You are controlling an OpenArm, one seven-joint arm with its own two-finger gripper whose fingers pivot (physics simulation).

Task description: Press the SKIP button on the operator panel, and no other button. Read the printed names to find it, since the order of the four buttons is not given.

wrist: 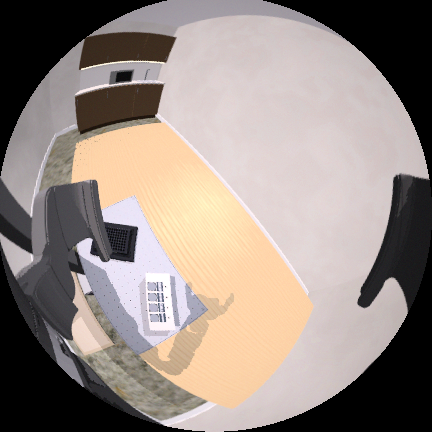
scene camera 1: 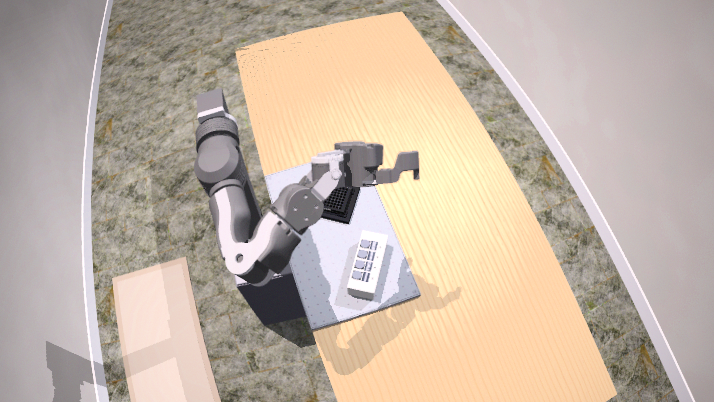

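The operator panel (scene camera 1: 374, 265) (wrist: 167, 302) is a white box on the grey perforated board (scene camera 1: 320, 305) (wrist: 127, 280). Several round grey buttons stand in a row along it, each beside a small dark printed label. The names are too small to read, so I cannot tell which button is SKIP. My gripper (scene camera 1: 411, 166) (wrist: 204, 235) is open and empty, with its fingers wide apart in the wrist view. It is raised above the table, apart from the panel, and in the scene view it appears beyond the panel's far end. No finger touches a button.
A black grid-topped tray (scene camera 1: 336, 201) (wrist: 120, 242) lies on the board beyond the panel, partly hidden by the arm or a finger. The board rests on the wooden table (scene camera 1: 480, 280) (wrist: 225, 340). Dark cabinets (wrist: 120, 107) stand at the far wall.
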